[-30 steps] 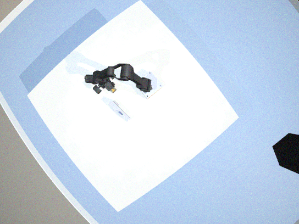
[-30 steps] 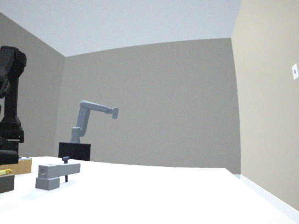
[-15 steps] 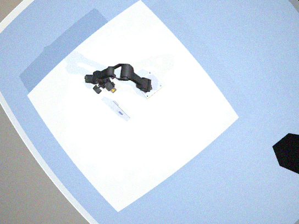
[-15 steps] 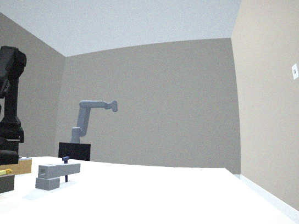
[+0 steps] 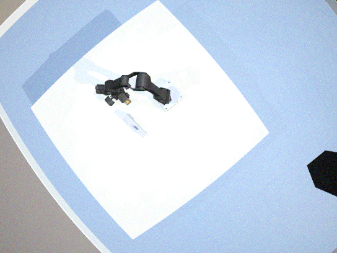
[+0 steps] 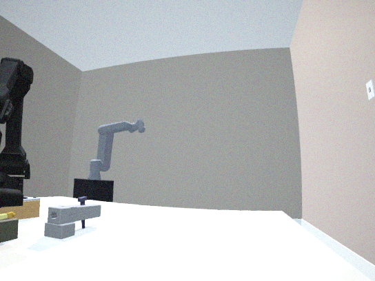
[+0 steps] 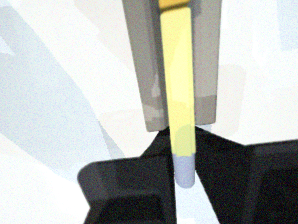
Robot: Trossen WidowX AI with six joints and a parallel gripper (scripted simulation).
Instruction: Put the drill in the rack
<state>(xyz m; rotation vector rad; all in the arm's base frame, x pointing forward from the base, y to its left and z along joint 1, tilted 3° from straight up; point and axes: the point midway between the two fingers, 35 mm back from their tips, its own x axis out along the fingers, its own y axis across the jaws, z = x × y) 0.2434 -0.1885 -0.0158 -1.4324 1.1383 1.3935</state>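
Right now my gripper tip is 1 cm past the grey-tan rack piece, 5 cm to the right of it and 1 cm below it. Round my gripper tip: thin dark blue pin: 1 cm ahead, 26 cm to the left, 4 cm above; then light grey block: 1 cm ahead, 23 cm to the left, 3 cm above.
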